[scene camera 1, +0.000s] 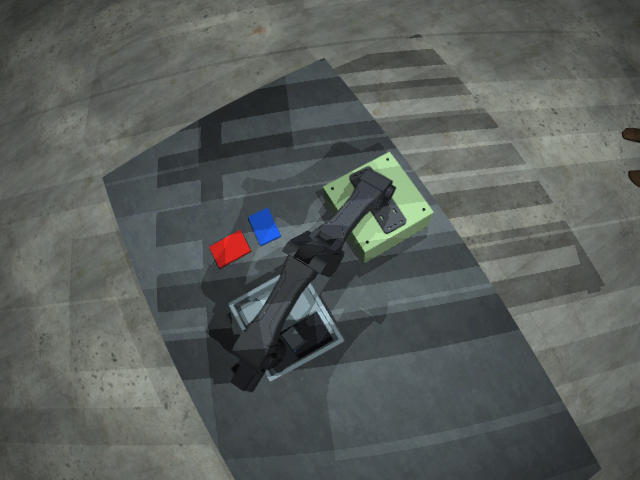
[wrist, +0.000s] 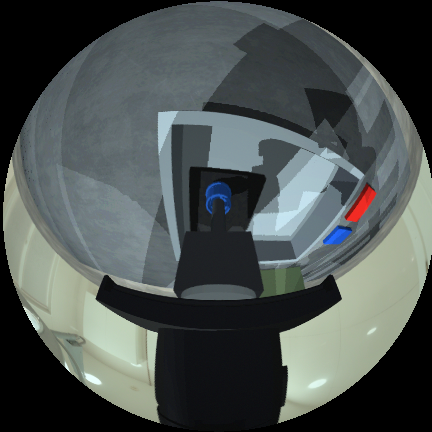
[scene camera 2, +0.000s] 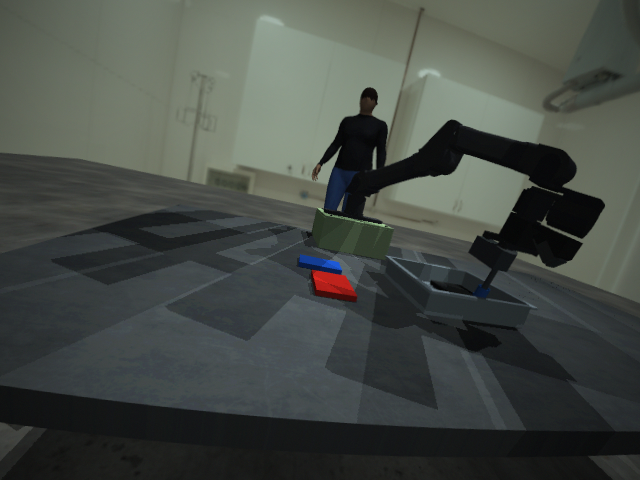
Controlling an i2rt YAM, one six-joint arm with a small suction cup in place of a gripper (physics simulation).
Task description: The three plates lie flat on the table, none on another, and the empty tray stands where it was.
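Frame: origin at the arm's base, x ahead, y left, z up, level; millimetres.
Seen in the pictures: hand, tool point: (wrist: 218,192); arm's base, link origin: (scene camera 1: 377,199) (scene camera 2: 352,217).
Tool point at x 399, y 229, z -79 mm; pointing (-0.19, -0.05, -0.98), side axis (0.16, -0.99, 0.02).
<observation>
Offsets run from my tool point to a thing's top centre.
A red plate @[dx +27, dy -347, dz -13 mm] (scene camera 1: 230,249) (scene camera 2: 333,286) (wrist: 361,203) and a blue plate @[dx -94, dy -358, dz -12 mm] (scene camera 1: 264,226) (scene camera 2: 320,264) (wrist: 337,235) lie flat on the table, side by side and apart. A black plate @[dx -44, dy -11, dz -10 mm] (scene camera 1: 319,330) (scene camera 2: 449,287) (wrist: 250,189) lies inside the grey tray @[dx -19, dy -66, dz +27 mm] (scene camera 1: 326,312) (scene camera 2: 461,311) (wrist: 165,169). My arm reaches over the tray. My blue suction cup (scene camera 2: 482,291) (wrist: 217,198) is down inside the tray, right over the black plate. I cannot tell whether it touches the plate. Nothing hangs from it.
The arm stands on a green base block (scene camera 1: 409,200) (scene camera 2: 347,235) behind the tray. A person (scene camera 2: 356,148) stands beyond the table's far edge. The arm hides much of the tray in the first scene view.
</observation>
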